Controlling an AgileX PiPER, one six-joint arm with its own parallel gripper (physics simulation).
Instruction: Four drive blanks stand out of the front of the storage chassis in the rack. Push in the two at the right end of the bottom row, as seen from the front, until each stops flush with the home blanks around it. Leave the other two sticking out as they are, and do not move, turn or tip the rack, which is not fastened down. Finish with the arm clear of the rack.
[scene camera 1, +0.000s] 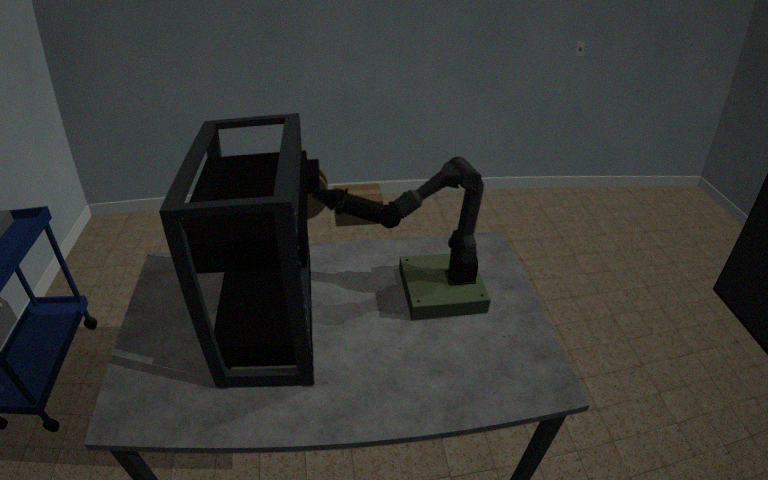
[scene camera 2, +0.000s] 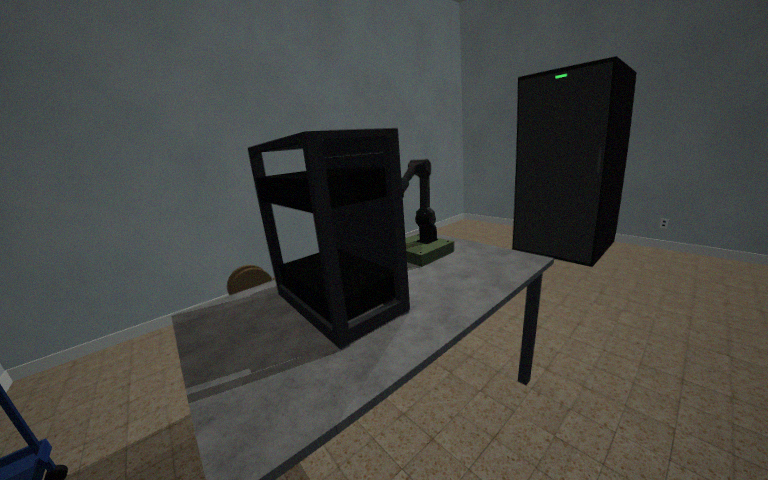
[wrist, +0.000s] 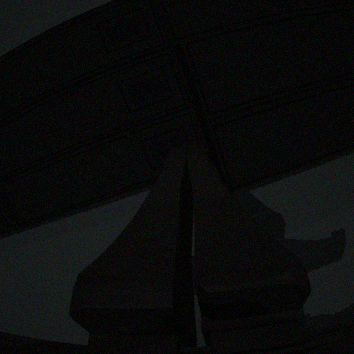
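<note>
The black rack (scene camera 1: 289, 164) (scene camera 2: 327, 254) stands upright on the table and holds the dark storage chassis (scene camera 1: 240, 172) (scene camera 2: 286, 190). In scene camera 1, a dark block (scene camera 1: 312, 175) juts from the chassis front near its far end. My gripper (scene camera 1: 316, 194) (wrist: 188, 164) is shut, fingertips together, with nothing seen between them. Its tips are at or close to the chassis front, in the lowest row seen in the wrist view, left of a dark vertical step (wrist: 199, 105). Contact cannot be told. The single blanks are too dark to tell which stand out. Scene camera 2 hides the gripper behind the rack.
The arm stands on a green base (scene camera 1: 436, 300) (scene camera 2: 433, 251) on the grey table (scene camera 1: 424, 373) (scene camera 2: 271, 418), in front of the rack. A blue cart (scene camera 1: 54, 305) (scene camera 2: 16, 458) is behind the rack, and a tall black cabinet (scene camera 2: 557, 164) stands farther off.
</note>
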